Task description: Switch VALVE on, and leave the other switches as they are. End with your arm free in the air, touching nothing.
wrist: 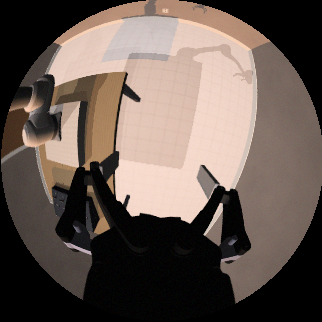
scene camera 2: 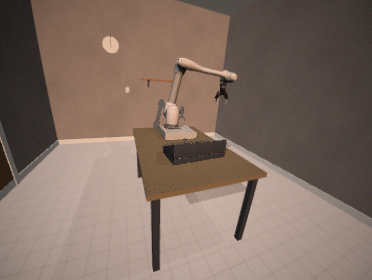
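Pixels of known places: gripper, between the fingertips: [wrist: 158, 165] [scene camera 2: 220, 103]; arm's base, origin of its link: [wrist: 53, 126] [scene camera 2: 171, 127].
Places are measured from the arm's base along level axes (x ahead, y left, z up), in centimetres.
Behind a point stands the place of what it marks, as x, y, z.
Observation:
A dark switch panel box [scene camera 2: 200, 151] @(79.2, -0.2, 0.4) [wrist: 59, 198] @(57.1, -5.9, 3.8) stands on the table, its back towards scene camera 2. In the wrist view it is at the lower left, partly hidden behind a finger, with small dark switches on its face. No label can be read, so I cannot tell which switch is VALVE or how any switch is set. My gripper [scene camera 2: 222, 101] @(1.7, 68.6, 31.5) [wrist: 158, 165] @(1.7, 68.6, 31.5) is open and empty, fingers pointing down. It hangs in the air high above the panel's level, off beyond the table's long edge, touching nothing.
The wooden table [scene camera 2: 212, 176] @(102.7, -2.0, -8.4) [wrist: 107, 100] @(-13.5, 38.5, -8.4) carries the arm's pale base block [scene camera 2: 181, 134] @(24.3, 4.2, -2.3) [wrist: 62, 151] @(15.9, 9.8, -0.4) behind the panel. A dark grey wall [scene camera 2: 305, 110] [wrist: 285, 150] rises on the right. A shelf [scene camera 2: 159, 80] and a clock [scene camera 2: 110, 44] are on the back wall.

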